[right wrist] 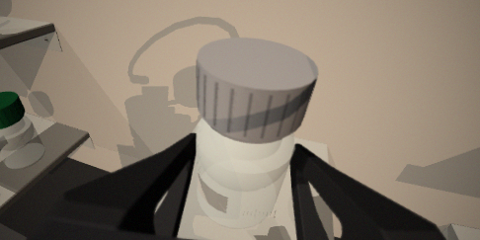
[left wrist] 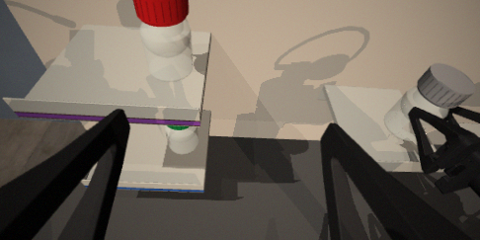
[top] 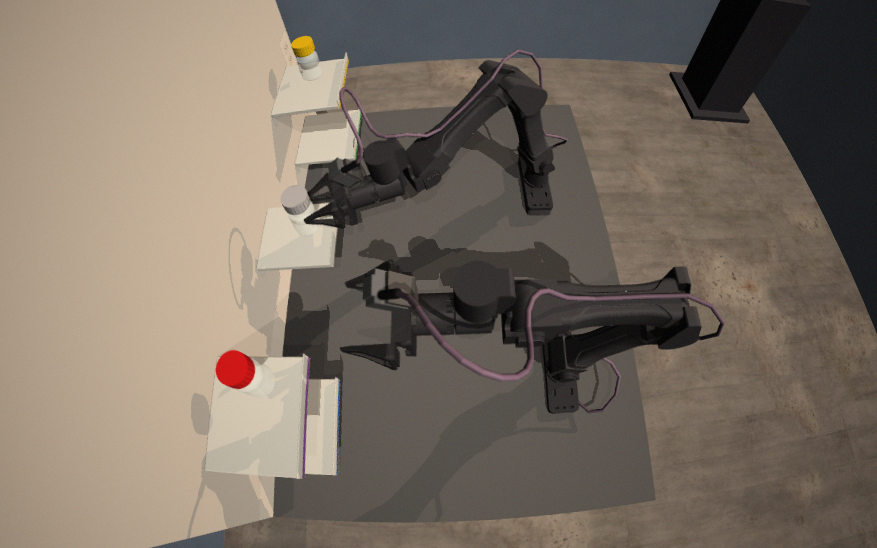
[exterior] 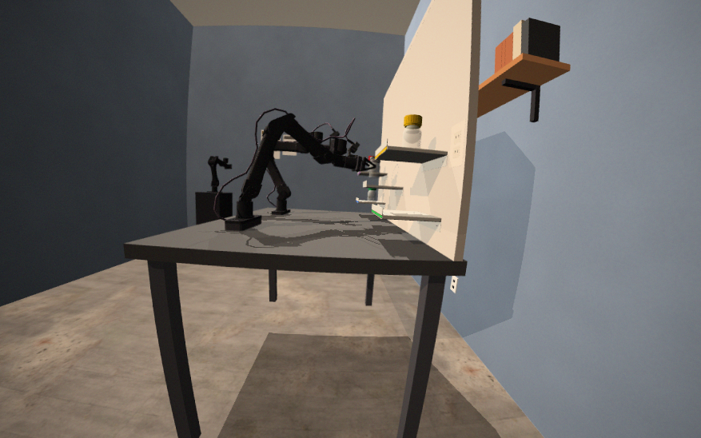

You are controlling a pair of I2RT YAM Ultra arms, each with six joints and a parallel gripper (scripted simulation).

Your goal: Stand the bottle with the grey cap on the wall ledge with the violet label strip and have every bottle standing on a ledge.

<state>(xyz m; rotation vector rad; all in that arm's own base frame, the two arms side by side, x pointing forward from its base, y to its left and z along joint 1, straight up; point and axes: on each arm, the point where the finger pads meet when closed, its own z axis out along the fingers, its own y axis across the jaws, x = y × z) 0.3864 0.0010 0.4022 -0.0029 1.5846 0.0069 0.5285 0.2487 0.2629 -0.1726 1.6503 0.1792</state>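
My left hand is 150 mm short of the grey-cap bottle, 270 mm to the left of it and 130 mm above it. From my left hand the other things lie so: red-cap bottle (180 mm ahead, 70 mm to the left, 70 mm below); violet strip (100 mm ahead, 130 mm to the left, 120 mm below); green-capped bottle (190 mm ahead, 80 mm to the left, 260 mm below).
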